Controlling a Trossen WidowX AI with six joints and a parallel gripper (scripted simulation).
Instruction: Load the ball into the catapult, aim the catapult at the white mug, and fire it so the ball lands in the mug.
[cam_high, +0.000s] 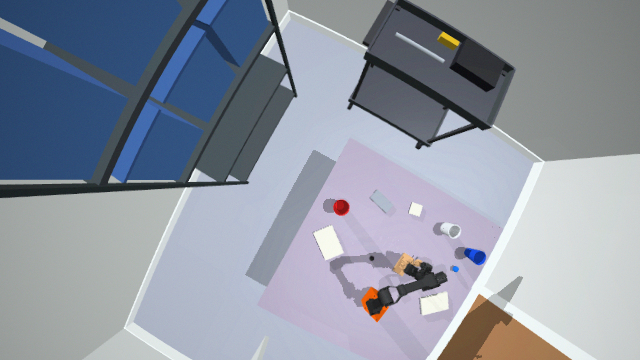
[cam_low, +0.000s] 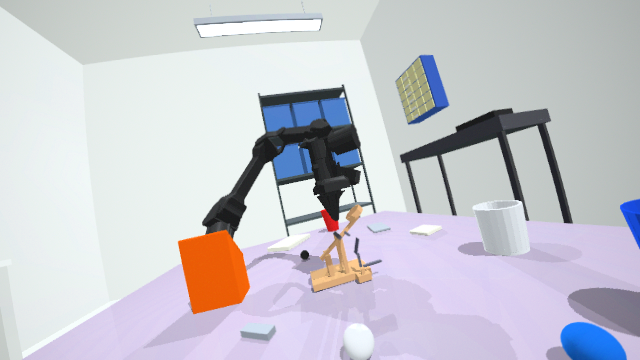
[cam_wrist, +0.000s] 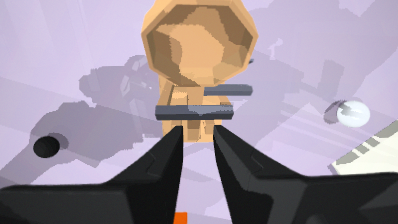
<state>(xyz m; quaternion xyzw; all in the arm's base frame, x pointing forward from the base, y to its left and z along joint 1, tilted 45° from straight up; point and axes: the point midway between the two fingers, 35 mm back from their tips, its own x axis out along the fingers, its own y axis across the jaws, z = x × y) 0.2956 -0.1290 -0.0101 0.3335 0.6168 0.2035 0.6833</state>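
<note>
Now: gripper tip 7 cm above the wooden catapult, 2 cm to the left of it and 1 cm short of it. Also, from my gripper tip: white ball: 23 cm to the right, 12 cm below, 8 cm behind; white mug: 32 cm ahead, 17 cm to the right, 11 cm below; dark ball: 22 cm to the left, 12 cm below, 7 cm behind.
</note>
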